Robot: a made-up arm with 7 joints.
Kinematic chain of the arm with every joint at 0, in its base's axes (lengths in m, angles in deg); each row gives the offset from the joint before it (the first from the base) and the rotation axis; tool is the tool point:
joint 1: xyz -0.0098 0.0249 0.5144 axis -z
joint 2: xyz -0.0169 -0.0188 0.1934 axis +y
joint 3: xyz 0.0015 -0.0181 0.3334 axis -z
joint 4: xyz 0 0.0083 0.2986 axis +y
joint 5: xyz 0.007 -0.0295 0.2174 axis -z
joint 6: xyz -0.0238 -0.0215 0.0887 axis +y
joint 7: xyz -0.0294 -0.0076 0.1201 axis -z
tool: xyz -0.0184 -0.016 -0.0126
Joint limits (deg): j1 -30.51..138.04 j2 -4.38..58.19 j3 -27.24..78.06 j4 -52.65..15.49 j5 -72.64..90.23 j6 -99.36..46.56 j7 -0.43..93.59
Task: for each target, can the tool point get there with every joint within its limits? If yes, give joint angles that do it. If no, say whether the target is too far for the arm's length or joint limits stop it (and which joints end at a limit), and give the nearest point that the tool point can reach.
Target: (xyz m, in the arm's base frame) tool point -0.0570 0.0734 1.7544
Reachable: yes | joints 23.08 2.91 52.66 -9.01 5.01 13.74 51.47
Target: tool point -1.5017 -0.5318 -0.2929
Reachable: no: too far | nearest point -0.7523 -0.4502 1.0662 | short by 1.554 m
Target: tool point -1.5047 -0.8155 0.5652
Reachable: no: too far | nearest point -0.7659 -0.5239 1.0917 | short by 0.953 m
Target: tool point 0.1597 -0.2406 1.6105
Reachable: yes | joints 80.72 32.62 44.53 -29.66 -5.86 -18.76 77.48
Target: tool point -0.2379 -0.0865 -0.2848
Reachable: no: joint limits stop it (at a limit: joint 1, joint 2, joint 3, joint 4, joint 6) | nearest point -0.3383 -0.5409 1.0578 | short by 1.421 m
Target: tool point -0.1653 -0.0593 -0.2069
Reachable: no: joint limits stop it (at a limit: joint 1, joint 2, joint 3, joint 4, joint 6) | nearest point -0.3287 -0.5374 1.0600 | short by 1.364 m
